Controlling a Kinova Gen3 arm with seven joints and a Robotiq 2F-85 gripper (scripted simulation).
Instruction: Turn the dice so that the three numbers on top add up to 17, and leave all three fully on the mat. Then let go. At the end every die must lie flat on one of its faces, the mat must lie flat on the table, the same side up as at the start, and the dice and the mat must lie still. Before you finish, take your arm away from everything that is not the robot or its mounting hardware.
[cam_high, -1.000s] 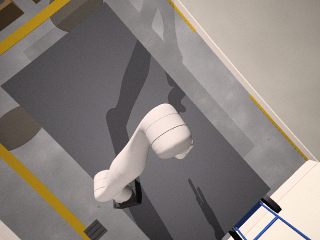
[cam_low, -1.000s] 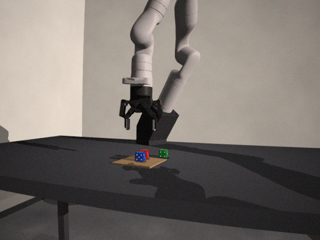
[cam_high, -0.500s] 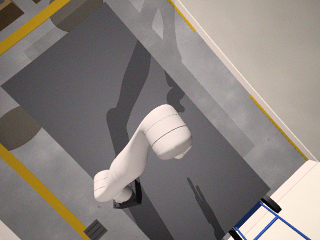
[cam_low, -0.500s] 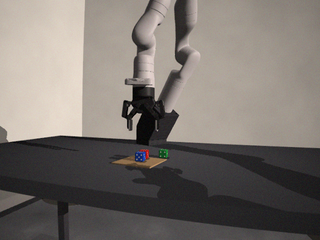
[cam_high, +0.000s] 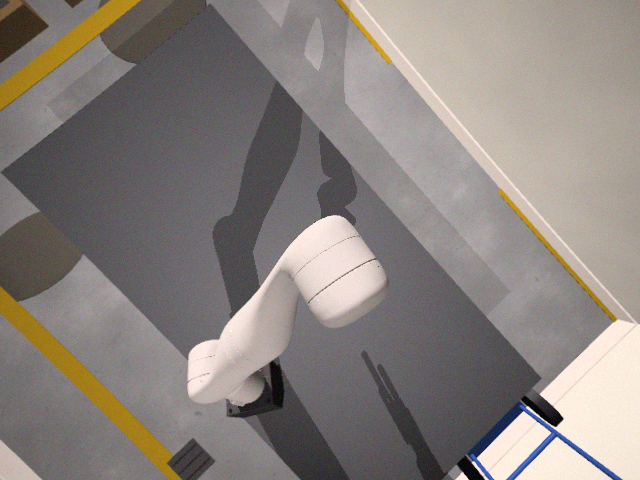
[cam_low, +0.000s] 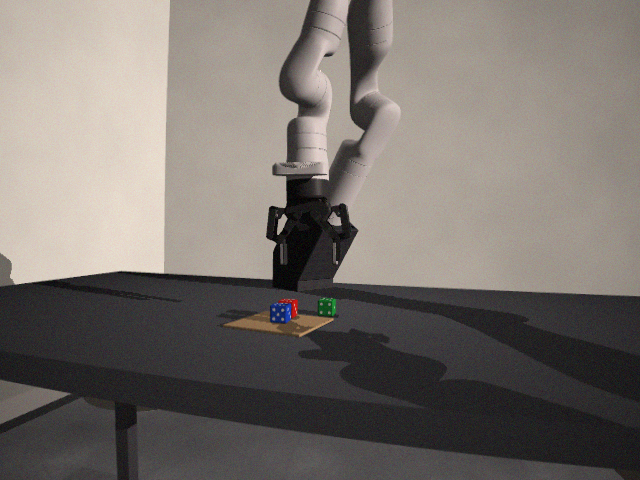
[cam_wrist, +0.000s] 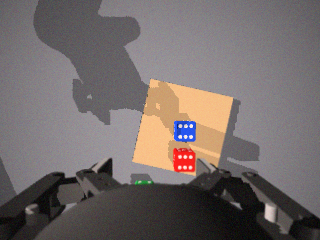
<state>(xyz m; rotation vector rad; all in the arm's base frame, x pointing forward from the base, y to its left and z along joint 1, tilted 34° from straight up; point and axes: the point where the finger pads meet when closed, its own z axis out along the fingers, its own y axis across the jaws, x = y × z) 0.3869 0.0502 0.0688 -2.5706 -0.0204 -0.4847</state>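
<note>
Right now my hand is 9 cm above the green die, 7 cm past it and 1 cm to the right of it. Round my hand: red die 9 cm below, 4 cm to the right, 1 cm behind; tan mat 10 cm below, 4 cm to the right, 4 cm ahead; blue die 9 cm below, 4 cm to the right, 4 cm ahead.
</note>
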